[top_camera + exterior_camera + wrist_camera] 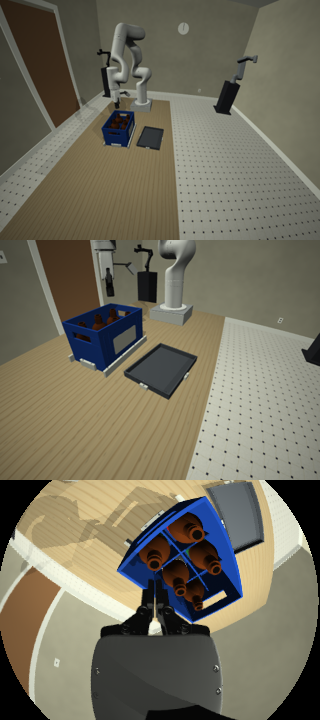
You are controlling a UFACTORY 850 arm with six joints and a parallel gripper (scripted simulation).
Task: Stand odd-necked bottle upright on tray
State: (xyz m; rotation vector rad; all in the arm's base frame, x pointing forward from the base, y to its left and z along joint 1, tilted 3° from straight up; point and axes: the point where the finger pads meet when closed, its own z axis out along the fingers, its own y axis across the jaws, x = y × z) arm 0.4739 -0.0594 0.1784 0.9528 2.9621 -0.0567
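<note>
The bottle lies 7 cm ahead of my hand, 10 cm to the left of it and 16 cm below it. Also, from my hand: dark grey tray 5 cm ahead, 32 cm to the left, 23 cm below; then blue crate 8 cm ahead, 6 cm to the left, 16 cm below.
</note>
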